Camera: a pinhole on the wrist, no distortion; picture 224 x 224 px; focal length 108.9 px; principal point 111.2 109.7 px. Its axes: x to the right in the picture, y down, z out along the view. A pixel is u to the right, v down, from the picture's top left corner.
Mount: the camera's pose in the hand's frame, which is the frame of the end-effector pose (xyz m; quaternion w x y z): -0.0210 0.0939 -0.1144 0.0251 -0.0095 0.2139 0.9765
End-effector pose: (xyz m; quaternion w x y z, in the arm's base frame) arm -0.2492 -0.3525 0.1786 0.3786 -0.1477 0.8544 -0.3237
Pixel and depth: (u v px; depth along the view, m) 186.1 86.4 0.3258
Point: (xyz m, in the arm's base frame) 0.0201 -0.0691 0.0376
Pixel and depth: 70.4 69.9 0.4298
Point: -0.1893 -0.2141 -0.2815
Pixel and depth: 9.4 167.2 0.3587
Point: -0.2282 -0.5922 -0.1765
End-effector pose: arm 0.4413 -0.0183 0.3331 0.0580 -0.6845 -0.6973 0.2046
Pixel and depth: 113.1 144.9 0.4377
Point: 0.4587 -0.1305 -0.0244
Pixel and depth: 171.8 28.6 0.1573
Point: 0.7066 -0.1204 0.2761
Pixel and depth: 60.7 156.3 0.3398
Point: 0.4308 0.0495 0.0366
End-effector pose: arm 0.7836 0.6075 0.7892 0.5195 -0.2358 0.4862 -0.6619
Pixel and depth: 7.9 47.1 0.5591
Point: 1.0993 0.0274 0.2738
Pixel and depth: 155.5 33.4 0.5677
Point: 1.3744 0.7407 0.3053
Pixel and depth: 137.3 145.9 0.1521
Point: 0.8927 0.6477 0.7186
